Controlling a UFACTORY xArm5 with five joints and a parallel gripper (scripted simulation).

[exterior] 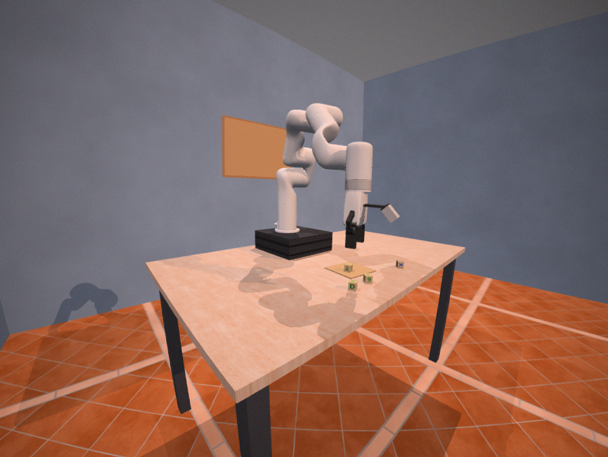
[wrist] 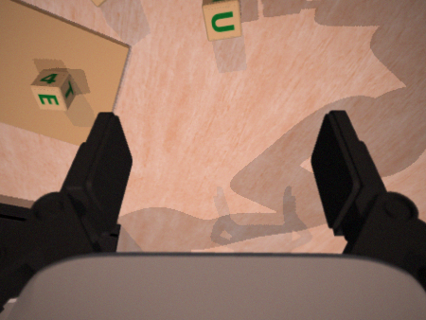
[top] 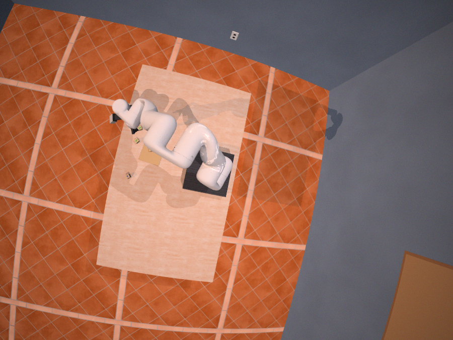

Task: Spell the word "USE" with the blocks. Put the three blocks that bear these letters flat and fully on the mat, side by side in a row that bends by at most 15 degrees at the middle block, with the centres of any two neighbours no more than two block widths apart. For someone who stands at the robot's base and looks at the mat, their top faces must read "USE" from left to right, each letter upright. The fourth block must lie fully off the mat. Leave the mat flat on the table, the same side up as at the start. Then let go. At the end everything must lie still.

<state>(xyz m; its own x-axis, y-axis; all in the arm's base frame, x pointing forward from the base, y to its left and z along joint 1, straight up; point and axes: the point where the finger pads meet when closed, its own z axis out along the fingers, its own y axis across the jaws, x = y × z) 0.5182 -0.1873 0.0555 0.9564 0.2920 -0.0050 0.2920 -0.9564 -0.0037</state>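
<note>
The U block lies 140 mm below my hand. Round my hand: S block (10 mm ahead, 90 mm to the left, 140 mm below); E block (100 mm behind, 130 mm to the left, 130 mm below); tan mat (110 mm behind, 150 mm to the left, 150 mm below).
</note>
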